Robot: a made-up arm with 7 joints.
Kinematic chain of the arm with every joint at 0, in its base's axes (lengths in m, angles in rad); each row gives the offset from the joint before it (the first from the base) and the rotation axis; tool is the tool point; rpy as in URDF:
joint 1: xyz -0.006 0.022 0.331 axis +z
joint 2: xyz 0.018 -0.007 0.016 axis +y
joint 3: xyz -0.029 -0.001 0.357 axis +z
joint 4: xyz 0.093 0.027 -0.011 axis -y
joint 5: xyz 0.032 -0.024 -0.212 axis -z
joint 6: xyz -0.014 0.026 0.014 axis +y
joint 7: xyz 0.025 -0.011 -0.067 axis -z
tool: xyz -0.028 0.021 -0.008 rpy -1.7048 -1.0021 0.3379
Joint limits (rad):
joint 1: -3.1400..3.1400
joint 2: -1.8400..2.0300
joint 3: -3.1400..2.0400
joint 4: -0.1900..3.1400
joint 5: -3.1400..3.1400
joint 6: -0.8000..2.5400
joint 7: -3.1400..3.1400
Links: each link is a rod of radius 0.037 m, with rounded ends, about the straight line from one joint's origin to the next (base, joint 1, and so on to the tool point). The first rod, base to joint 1, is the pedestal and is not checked.
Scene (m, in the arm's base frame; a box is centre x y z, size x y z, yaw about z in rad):
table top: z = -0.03
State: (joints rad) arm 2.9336 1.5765 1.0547 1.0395 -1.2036 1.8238 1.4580
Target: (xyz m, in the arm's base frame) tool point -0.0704 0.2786 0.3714
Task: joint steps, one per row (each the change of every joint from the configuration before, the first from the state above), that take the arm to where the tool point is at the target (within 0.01 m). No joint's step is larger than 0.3 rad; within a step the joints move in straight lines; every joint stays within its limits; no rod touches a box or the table.
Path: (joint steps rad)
1: -0.2396 -0.2200 -0.2022 -0.0872 -0.0284 0.0818 -0.0148
2: -0.2397 -0.2201 -0.2022 -0.0873 -0.0283 0.0818 -0.0147
3: -0.2396 -0.2200 -0.2022 -0.0872 -0.0284 0.0817 -0.0148
4: -0.2397 -0.2201 -0.2022 -0.0872 -0.0283 0.0818 -0.0147

